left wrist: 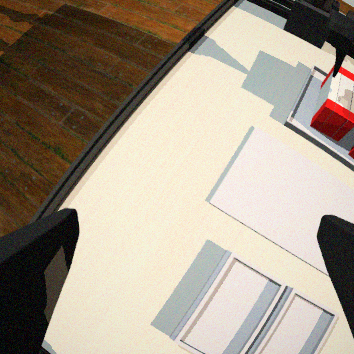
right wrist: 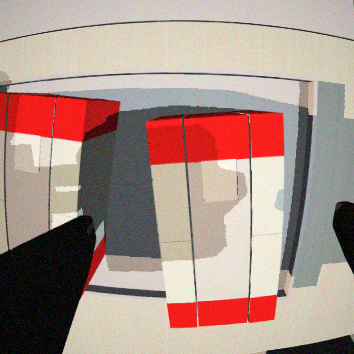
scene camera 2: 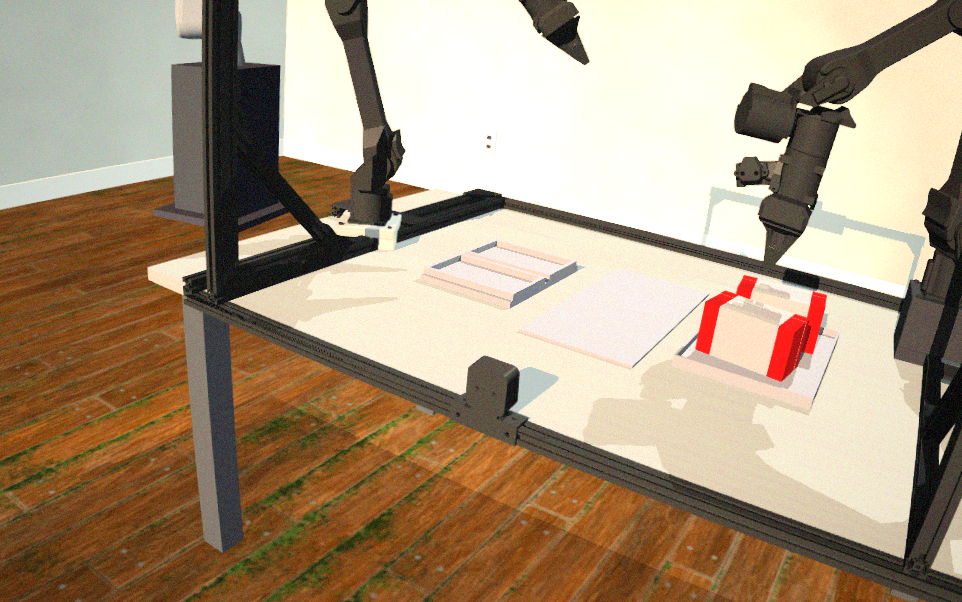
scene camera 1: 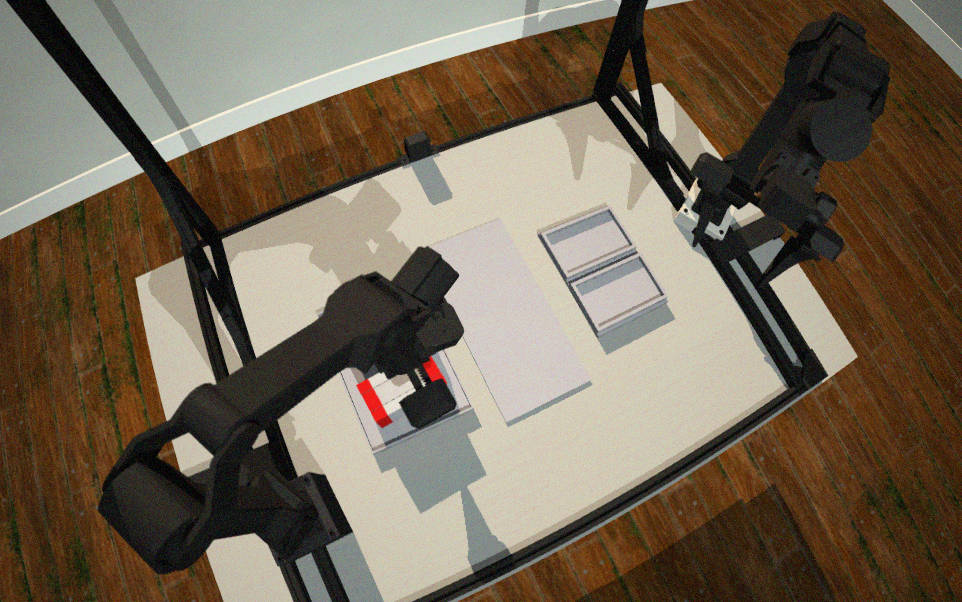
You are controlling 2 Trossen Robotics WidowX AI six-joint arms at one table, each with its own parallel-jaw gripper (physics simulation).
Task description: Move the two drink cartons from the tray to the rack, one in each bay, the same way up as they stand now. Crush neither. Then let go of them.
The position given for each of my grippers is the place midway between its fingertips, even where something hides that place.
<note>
My left gripper (scene camera 1: 726, 266) is open and holds nothing. My right gripper (scene camera 2: 770, 261) is open, with nothing in its grasp. I also see a pale flat mat (scene camera 1: 526, 359) and a grey tray (scene camera 2: 799, 388).
My left gripper shows as well in the left wrist view (left wrist: 203, 225) and in scene camera 2 (scene camera 2: 583, 61). My right gripper shows as well in the right wrist view (right wrist: 218, 222) and in scene camera 1 (scene camera 1: 412, 366). The pale flat mat shows as well in the left wrist view (left wrist: 271, 188), in the right wrist view (right wrist: 25, 25) and in scene camera 2 (scene camera 2: 620, 318).
</note>
